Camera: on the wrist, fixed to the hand. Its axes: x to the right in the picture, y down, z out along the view.
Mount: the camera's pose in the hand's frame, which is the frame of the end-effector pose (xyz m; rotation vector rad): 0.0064 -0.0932 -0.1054 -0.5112 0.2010 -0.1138
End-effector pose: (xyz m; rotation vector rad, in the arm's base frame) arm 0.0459 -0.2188 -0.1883 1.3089 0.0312 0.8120
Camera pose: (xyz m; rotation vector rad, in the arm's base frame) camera 0.0502 -0.1298 -0.2973 0.7357 0.0533 0.7868
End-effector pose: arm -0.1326 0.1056 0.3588 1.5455 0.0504 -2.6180
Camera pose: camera -0.0535 0.2062 0.3001 1.6285 0.7754 -2.2550
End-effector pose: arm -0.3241 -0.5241 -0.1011 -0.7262 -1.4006 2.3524
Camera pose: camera -0.2692 -0.4003 -0.0623 -0.9508 -1.9102 1.7859
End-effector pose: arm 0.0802 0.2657 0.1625 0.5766 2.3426 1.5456
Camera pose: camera 0.0122 0.1507 0.1179 0.1692 1.9390 2.1174
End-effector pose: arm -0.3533 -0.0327 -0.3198 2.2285 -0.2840 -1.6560
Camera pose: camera -0.2552 0.0672 -0.3349 2.0144 0.2925 -1.3476
